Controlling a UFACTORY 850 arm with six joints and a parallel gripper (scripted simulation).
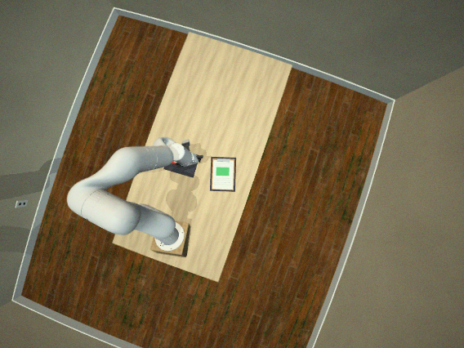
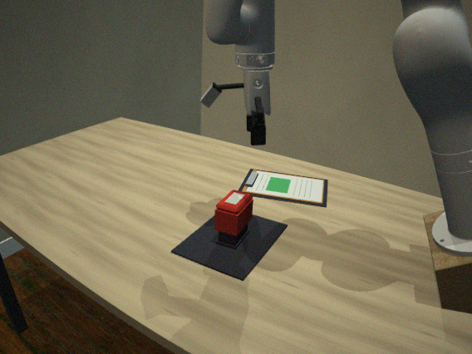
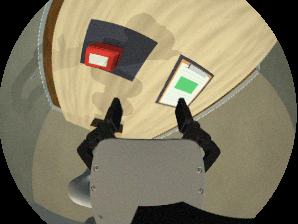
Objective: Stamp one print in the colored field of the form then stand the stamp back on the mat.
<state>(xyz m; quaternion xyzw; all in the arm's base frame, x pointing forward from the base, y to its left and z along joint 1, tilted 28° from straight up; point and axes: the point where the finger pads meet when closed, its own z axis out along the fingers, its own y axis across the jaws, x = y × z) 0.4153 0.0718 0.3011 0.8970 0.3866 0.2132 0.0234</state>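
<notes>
My hand is 50 mm past the stamp, 110 mm to the right of it and 160 mm above it. Also, from my hand: mat (50 mm behind, 110 mm to the left, 210 mm below); then form (50 mm ahead, 180 mm to the right, 200 mm below).
</notes>
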